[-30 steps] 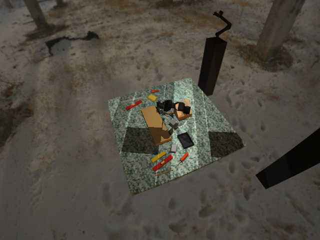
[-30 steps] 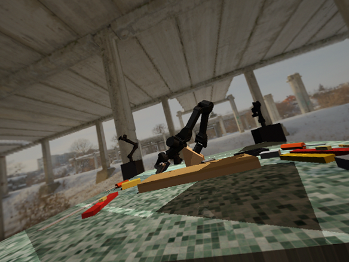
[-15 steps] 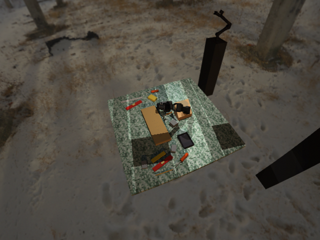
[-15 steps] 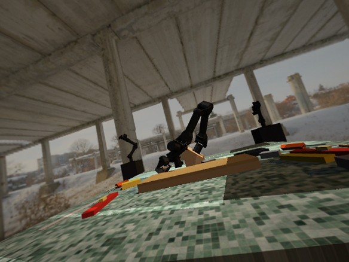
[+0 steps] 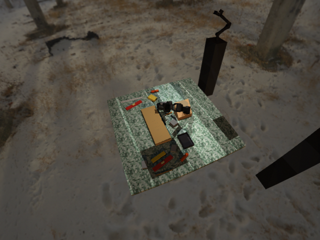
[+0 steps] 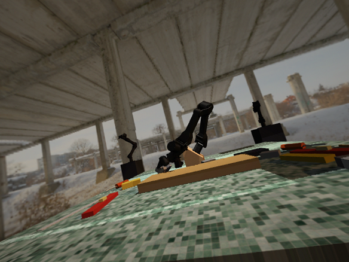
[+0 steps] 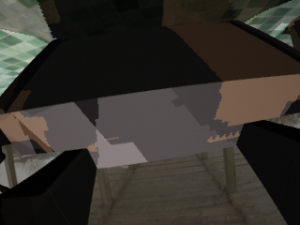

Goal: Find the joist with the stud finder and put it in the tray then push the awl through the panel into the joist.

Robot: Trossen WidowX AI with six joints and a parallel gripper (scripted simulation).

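My gripper tip is now 10 mm short of the stud finder and 10 mm above it. Also, from my gripper tip: yellow block: 180 mm to the right, 80 mm ahead, 50 mm below; orange-handled awl: 150 mm to the left, 60 mm below, 20 mm ahead; black tray: 560 mm to the left, 50 mm below, 10 mm behind.
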